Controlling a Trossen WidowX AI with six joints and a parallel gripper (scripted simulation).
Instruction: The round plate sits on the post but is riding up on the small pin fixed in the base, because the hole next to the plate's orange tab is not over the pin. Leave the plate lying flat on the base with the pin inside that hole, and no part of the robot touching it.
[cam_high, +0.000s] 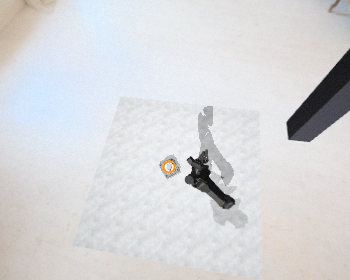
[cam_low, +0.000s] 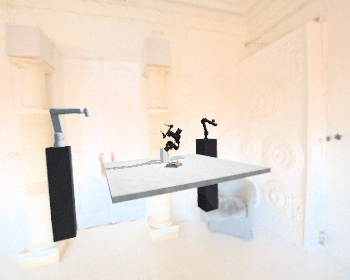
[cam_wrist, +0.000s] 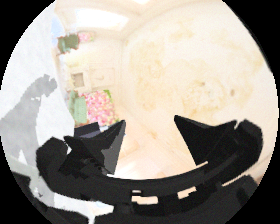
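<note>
The round plate is 370 mm below my gripper tip, 240 mm ahead of it and 40 mm to the left of it.
</note>
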